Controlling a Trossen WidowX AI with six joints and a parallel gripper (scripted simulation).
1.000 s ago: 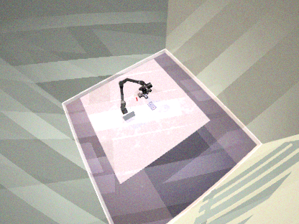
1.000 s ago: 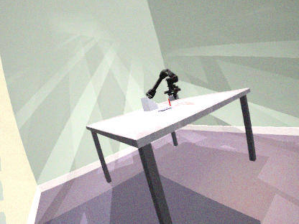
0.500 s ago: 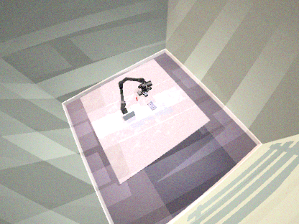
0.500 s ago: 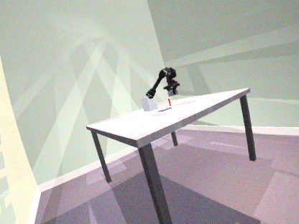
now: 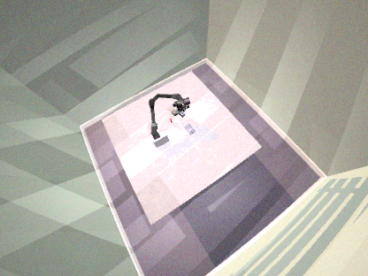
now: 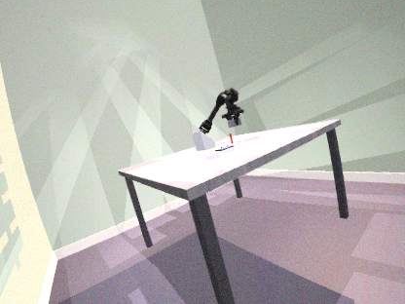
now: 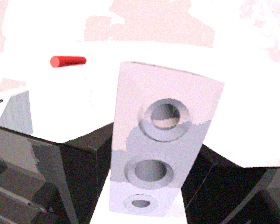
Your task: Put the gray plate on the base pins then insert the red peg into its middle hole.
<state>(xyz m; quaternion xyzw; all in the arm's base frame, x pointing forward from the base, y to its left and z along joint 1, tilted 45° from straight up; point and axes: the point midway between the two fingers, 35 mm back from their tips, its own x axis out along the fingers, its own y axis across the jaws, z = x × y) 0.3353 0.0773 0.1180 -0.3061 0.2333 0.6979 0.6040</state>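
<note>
Now: the base 15 cm to the right of my gripper tip, 13 cm below it and 2 cm ahead of it. Round my gripper tip: gray plate (3 cm above); red peg (12 cm behind, 10 cm below, 2 cm to the left).
</note>
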